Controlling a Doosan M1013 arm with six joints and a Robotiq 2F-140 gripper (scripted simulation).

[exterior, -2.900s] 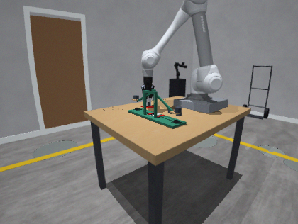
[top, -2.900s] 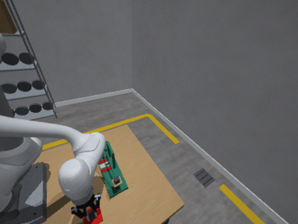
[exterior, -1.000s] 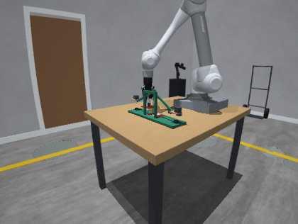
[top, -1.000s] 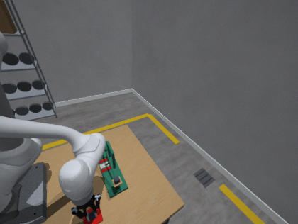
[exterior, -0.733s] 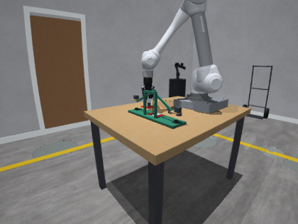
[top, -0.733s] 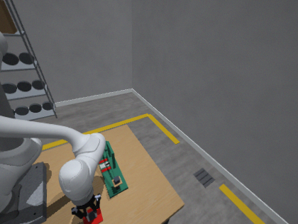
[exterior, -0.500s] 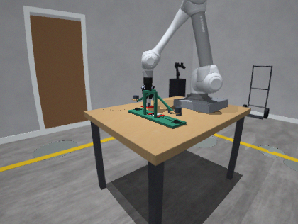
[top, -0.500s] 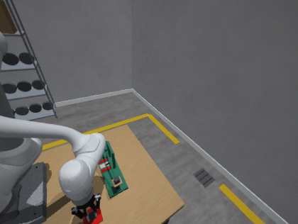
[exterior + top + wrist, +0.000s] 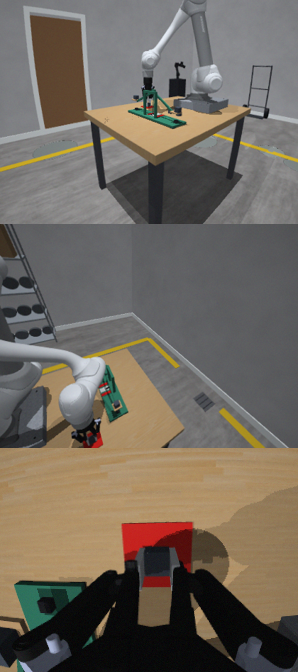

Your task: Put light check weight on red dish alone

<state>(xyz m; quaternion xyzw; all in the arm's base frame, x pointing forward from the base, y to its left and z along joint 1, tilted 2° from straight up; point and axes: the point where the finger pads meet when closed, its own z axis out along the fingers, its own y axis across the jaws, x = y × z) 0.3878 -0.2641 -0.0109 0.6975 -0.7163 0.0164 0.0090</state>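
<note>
Now: the flat red dish 40 mm below my hand. The rest, counted from my hand: green rocker balance 260 mm to the left, 180 mm ahead, 50 mm above.
</note>
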